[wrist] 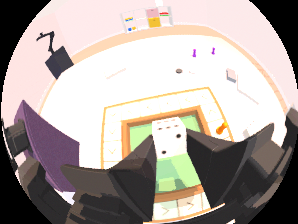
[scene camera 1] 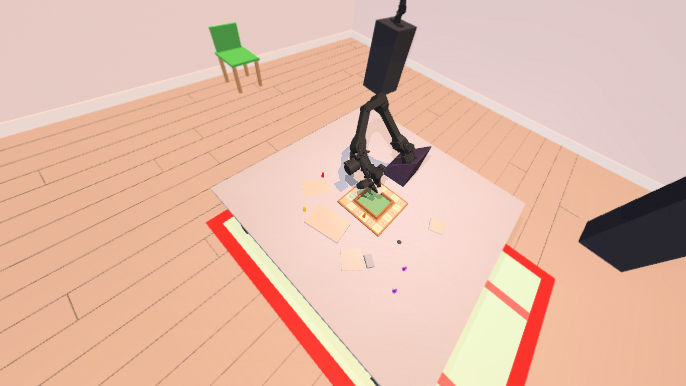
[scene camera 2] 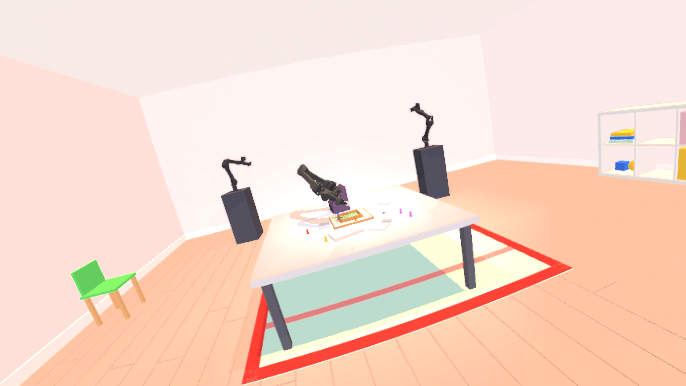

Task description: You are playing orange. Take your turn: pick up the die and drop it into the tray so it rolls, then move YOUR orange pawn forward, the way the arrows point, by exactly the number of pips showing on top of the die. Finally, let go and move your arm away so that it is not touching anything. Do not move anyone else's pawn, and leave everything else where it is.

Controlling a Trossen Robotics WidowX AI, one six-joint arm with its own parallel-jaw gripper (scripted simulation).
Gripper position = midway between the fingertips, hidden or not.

My gripper (wrist: 168,135) carries a white die (wrist: 169,135). Also in view: a game board (scene camera 1: 399,203).
The game board shows as well in the wrist view (wrist: 112,149).
